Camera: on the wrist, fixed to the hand. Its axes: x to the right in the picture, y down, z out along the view.
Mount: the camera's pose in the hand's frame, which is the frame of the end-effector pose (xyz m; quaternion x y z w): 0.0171 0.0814 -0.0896 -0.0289 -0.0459 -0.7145 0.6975
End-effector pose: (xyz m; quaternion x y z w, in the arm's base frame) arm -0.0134 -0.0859 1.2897 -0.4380 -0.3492 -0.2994 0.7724
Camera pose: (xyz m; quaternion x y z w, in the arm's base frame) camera 0.0838 -0.1324 1.2320 -0.0921 -0.5833 -0.7507 0.2961
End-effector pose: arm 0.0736 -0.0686 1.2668 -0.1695 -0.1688 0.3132 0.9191
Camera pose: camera 0.0815 -0.0155 1.1570 -0.0098 -0.2901 -0.4353 0.8522
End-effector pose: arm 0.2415 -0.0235 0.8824 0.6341 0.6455 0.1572 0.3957
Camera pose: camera 0.2364 0.0313 0.9916 -0.0231 0.8806 -0.1835 0.4363
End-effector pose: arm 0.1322 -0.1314 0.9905 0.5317 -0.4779 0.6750 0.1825
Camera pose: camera 0.0158 -0.0995 0.9710 0.7380 0.0187 0.3022 0.6030
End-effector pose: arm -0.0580 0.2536 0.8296 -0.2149 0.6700 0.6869 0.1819
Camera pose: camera -0.1116 0.1605 0.8881 -0.6023 0.2856 0.3784 0.6422
